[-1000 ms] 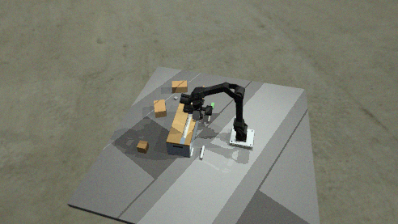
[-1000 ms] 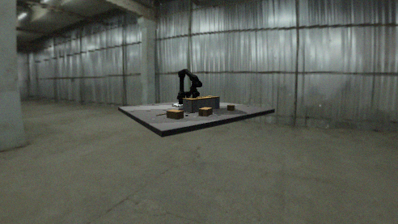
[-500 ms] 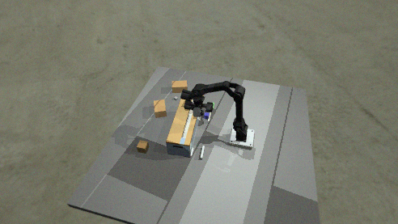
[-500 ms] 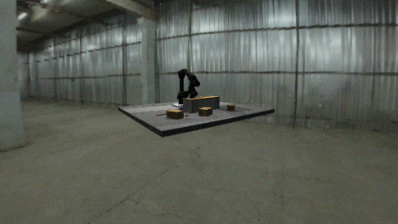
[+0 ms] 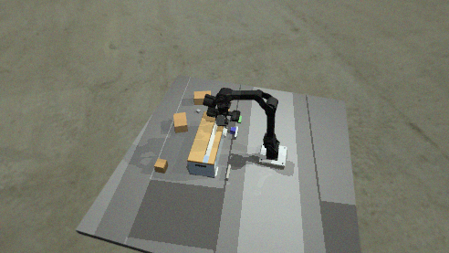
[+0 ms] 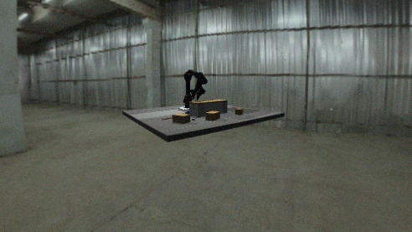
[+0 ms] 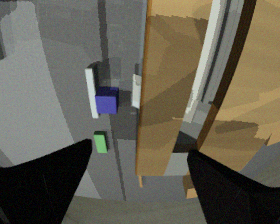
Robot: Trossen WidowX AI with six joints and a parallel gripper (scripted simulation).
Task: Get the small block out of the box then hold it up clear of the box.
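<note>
Right now the blue block is 50 mm behind my gripper tip, 40 mm to the right of it and 130 mm below it. Round my gripper tip: green patch (70 mm behind, 160 mm to the right, 140 mm below); then thin stick (30 mm ahead, 280 mm to the right, 140 mm below).
</note>
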